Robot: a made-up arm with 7 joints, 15 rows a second.
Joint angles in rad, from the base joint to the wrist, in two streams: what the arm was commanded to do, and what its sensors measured. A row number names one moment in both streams.
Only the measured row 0 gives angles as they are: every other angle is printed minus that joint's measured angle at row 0.
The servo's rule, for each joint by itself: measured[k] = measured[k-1] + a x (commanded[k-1-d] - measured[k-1]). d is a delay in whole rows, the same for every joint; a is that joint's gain. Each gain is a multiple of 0.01, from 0.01 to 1. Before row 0 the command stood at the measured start. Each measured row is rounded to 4 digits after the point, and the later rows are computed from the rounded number. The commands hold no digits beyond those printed.
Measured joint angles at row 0: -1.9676, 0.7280, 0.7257, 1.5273, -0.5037, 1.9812, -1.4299
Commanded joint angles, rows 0 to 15: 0.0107, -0.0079, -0.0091, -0.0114, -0.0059, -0.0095, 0.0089; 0.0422, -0.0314, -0.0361, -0.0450, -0.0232, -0.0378, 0.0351; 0.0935, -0.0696, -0.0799, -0.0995, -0.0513, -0.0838, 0.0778; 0.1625, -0.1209, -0.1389, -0.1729, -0.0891, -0.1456, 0.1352; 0.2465, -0.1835, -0.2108, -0.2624, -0.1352, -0.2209, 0.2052; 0.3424, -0.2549, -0.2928, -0.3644, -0.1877, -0.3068, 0.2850; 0.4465, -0.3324, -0.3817, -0.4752, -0.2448, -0.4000, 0.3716; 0.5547, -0.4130, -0.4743, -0.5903, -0.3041, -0.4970, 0.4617; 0.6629, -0.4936, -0.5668, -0.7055, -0.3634, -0.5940, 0.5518; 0.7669, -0.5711, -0.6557, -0.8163, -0.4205, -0.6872, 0.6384; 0.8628, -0.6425, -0.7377, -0.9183, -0.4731, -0.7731, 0.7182; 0.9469, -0.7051, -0.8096, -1.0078, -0.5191, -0.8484, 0.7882; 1.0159, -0.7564, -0.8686, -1.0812, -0.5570, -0.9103, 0.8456; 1.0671, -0.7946, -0.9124, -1.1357, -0.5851, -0.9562, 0.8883; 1.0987, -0.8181, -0.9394, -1.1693, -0.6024, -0.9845, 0.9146; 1.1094, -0.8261, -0.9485, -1.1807, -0.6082, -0.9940, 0.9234
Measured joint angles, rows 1 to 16: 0.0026, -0.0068, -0.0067, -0.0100, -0.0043, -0.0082, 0.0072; 0.0121, -0.0280, -0.0285, -0.0408, -0.0181, -0.0337, 0.0298; 0.0316, -0.0638, -0.0665, -0.0925, -0.0423, -0.0768, 0.0687; 0.0630, -0.1129, -0.1201, -0.1633, -0.0765, -0.1360, 0.1226; 0.1070, -0.1736, -0.1872, -0.2505, -0.1194, -0.2090, 0.1895; 0.1635, -0.2435, -0.2653, -0.3507, -0.1693, -0.2931, 0.2669; 0.2314, -0.3200, -0.3514, -0.4603, -0.2244, -0.3850, 0.3517; 0.3090, -0.4000, -0.4423, -0.5747, -0.2826, -0.4813, 0.4408; 0.3939, -0.4805, -0.5344, -0.6898, -0.3416, -0.5782, 0.5307; 0.4834, -0.5584, -0.6242, -0.8011, -0.3992, -0.6719, 0.6179; 0.5745, -0.6307, -0.7082, -0.9042, -0.4531, -0.7589, 0.6991; 0.6639, -0.6947, -0.7832, -0.9954, -0.5013, -0.8359, 0.7713; 0.7484, -0.7478, -0.8464, -1.0709, -0.5420, -0.8999, 0.8315; 0.8249, -0.7880, -0.8952, -1.1279, -0.5735, -0.9483, 0.8775; 0.8906, -0.8139, -0.9279, -1.1643, -0.5946, -0.9794, 0.9076; 0.9431, -0.8244, -0.9431, -1.1787, -0.6045, -0.9920, 0.9204
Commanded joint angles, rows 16 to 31: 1.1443, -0.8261, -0.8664, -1.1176, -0.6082, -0.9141, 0.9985; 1.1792, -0.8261, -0.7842, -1.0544, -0.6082, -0.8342, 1.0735; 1.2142, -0.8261, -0.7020, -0.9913, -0.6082, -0.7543, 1.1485; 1.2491, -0.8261, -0.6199, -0.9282, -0.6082, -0.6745, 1.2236; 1.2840, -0.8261, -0.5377, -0.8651, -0.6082, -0.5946, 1.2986; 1.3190, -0.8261, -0.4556, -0.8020, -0.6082, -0.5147, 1.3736; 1.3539, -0.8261, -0.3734, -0.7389, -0.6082, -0.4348, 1.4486; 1.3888, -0.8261, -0.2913, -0.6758, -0.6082, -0.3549, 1.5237; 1.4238, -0.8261, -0.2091, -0.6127, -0.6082, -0.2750, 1.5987; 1.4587, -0.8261, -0.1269, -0.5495, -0.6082, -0.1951, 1.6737; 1.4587, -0.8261, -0.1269, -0.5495, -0.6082, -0.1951, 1.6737; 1.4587, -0.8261, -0.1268, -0.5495, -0.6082, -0.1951, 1.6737; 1.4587, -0.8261, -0.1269, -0.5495, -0.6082, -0.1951, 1.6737; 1.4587, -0.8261, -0.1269, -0.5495, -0.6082, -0.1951, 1.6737; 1.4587, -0.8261, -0.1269, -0.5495, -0.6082, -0.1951, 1.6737; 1.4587, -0.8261, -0.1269, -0.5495, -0.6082, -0.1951, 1.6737
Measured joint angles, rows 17 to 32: 0.9914, -0.8259, -0.8863, -1.1249, -0.6072, -0.9250, 0.9837; 1.0365, -0.8261, -0.8107, -1.0629, -0.6079, -0.8469, 1.0564; 1.0791, -0.8261, -0.7303, -0.9999, -0.6081, -0.7673, 1.1310; 1.1199, -0.8261, -0.6486, -0.9368, -0.6082, -0.6875, 1.2060; 1.1593, -0.8261, -0.5665, -0.8737, -0.6082, -0.6076, 1.2810; 1.1976, -0.8261, -0.4844, -0.8106, -0.6082, -0.5277, 1.3560; 1.2351, -0.8261, -0.4023, -0.7475, -0.6082, -0.4478, 1.4310; 1.2720, -0.8261, -0.3202, -0.6844, -0.6082, -0.3679, 1.5061; 1.3084, -0.8261, -0.2380, -0.6213, -0.6082, -0.2880, 1.5811; 1.3445, -0.8261, -0.1558, -0.5581, -0.6082, -0.2081, 1.6561; 1.3719, -0.8261, -0.1344, -0.5505, -0.6082, -0.1969, 1.6704; 1.3927, -0.8261, -0.1288, -0.5496, -0.6082, -0.1954, 1.6731; 1.4085, -0.8261, -0.1274, -0.5495, -0.6082, -0.1951, 1.6736; 1.4205, -0.8261, -0.1270, -0.5495, -0.6082, -0.1951, 1.6737; 1.4297, -0.8261, -0.1269, -0.5495, -0.6082, -0.1951, 1.6737; 1.4367, -0.8261, -0.1269, -0.5495, -0.6082, -0.1951, 1.6737
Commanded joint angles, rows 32 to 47: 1.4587, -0.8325, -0.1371, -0.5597, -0.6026, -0.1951, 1.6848; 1.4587, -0.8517, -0.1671, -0.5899, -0.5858, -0.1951, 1.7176; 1.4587, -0.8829, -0.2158, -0.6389, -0.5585, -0.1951, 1.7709; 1.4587, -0.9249, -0.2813, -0.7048, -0.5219, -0.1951, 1.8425; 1.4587, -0.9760, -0.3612, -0.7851, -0.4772, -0.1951, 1.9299; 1.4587, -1.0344, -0.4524, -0.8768, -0.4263, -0.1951, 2.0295; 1.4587, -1.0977, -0.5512, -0.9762, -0.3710, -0.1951, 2.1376; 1.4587, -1.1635, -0.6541, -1.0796, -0.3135, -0.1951, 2.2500; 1.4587, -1.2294, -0.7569, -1.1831, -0.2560, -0.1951, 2.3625; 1.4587, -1.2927, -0.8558, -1.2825, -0.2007, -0.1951, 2.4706; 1.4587, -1.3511, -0.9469, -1.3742, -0.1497, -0.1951, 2.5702; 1.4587, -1.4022, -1.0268, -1.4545, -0.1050, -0.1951, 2.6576; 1.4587, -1.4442, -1.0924, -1.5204, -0.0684, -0.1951, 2.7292; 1.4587, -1.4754, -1.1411, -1.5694, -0.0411, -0.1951, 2.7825; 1.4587, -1.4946, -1.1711, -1.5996, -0.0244, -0.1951, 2.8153; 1.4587, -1.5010, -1.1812, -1.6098, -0.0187, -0.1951, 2.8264
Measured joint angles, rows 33 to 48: 1.4420, -0.8316, -0.1344, -0.5585, -0.6041, -0.1951, 1.6827; 1.4460, -0.8489, -0.1586, -0.5861, -0.5907, -0.1951, 1.7110; 1.4490, -0.8781, -0.2009, -0.6326, -0.5672, -0.1951, 1.7595; 1.4513, -0.9183, -0.2604, -0.6961, -0.5341, -0.1951, 1.8267; 1.4531, -0.9679, -0.3350, -0.7744, -0.4926, -0.1951, 1.9103; 1.4544, -1.0251, -0.4219, -0.8645, -0.4442, -0.1951, 2.0069; 1.4554, -1.0875, -0.5176, -0.9628, -0.3908, -0.1951, 2.1128; 1.4562, -1.1529, -0.6186, -1.0656, -0.3344, -0.1951, 2.2239; 1.4568, -1.2187, -0.7209, -1.1690, -0.2772, -0.1951, 2.3362; 1.4573, -1.2823, -0.8207, -1.2689, -0.2214, -0.1951, 2.4451; 1.4576, -1.3415, -0.9141, -1.3616, -0.1691, -0.1951, 2.5464; 1.4579, -1.3937, -0.9975, -1.4434, -0.1223, -0.1951, 2.6365; 1.4581, -1.4371, -1.0677, -1.5112, -0.0830, -0.1951, 2.7116; 1.4582, -1.4700, -1.1220, -1.5624, -0.0524, -0.1951, 2.7690; 1.4583, -1.4912, -1.1583, -1.5951, -0.0320, -0.1951, 2.8065; 1.4584, -1.4996, -1.1752, -1.6080, -0.0223, -0.1951, 2.8226
